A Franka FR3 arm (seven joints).
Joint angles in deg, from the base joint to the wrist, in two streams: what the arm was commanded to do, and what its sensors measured. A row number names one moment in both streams.
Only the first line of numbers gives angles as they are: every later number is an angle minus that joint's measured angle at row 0.
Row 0, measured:
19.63, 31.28, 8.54, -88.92, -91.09, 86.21, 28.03
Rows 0 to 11, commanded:
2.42, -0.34, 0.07, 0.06, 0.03, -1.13, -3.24
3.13, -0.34, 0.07, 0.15, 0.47, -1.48, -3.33
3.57, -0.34, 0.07, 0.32, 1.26, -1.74, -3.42
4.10, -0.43, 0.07, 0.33, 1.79, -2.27, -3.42
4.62, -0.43, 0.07, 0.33, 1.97, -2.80, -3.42
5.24, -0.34, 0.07, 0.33, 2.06, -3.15, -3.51
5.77, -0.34, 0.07, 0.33, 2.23, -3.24, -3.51
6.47, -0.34, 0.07, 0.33, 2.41, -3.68, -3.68
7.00, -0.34, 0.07, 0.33, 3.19, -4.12, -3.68
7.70, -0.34, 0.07, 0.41, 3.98, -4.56, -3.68
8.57, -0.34, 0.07, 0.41, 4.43, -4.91, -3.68
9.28, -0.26, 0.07, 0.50, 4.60, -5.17, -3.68
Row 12, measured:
6.25, -0.02, -0.03, 0.01, 3.31, -5.01, 0.01
